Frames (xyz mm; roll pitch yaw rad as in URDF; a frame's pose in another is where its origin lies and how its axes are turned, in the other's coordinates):
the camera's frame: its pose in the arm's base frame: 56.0 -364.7 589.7 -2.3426 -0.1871 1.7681
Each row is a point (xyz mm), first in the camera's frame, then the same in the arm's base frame.
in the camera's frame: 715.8 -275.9 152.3
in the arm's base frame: -374.2 249.2 812.8
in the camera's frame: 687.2 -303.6 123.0
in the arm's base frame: -365.6 214.6 847.0
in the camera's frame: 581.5 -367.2 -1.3
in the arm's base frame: -296.6 97.4 957.3
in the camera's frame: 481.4 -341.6 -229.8
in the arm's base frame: -94.1 10.8 1077.3
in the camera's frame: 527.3 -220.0 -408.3
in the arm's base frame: 107.0 89.9 1122.5
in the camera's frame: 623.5 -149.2 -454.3
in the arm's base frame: 168.6 202.2 1122.0
